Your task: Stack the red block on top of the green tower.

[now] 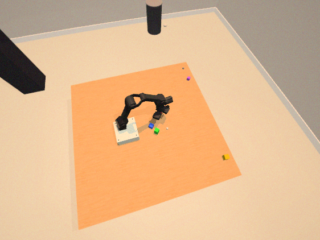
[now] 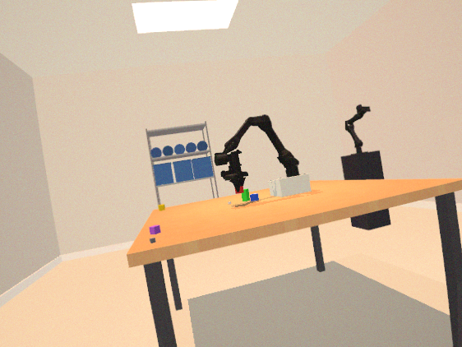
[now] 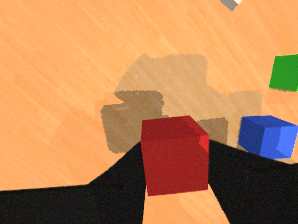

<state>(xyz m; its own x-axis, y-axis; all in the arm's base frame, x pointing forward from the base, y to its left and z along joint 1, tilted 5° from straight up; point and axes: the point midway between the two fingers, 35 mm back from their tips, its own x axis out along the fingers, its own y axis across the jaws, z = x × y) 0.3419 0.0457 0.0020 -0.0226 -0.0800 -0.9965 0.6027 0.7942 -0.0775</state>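
Right now my gripper tip is 10 cm past the blue block, 7 cm to the left of it and 5 cm above it. From my gripper tip the other things lie so: red block: 1 cm above; purple block: 43 cm ahead, 37 cm to the left, 6 cm below; small white ball: 4 cm ahead, 13 cm to the right, 6 cm below.
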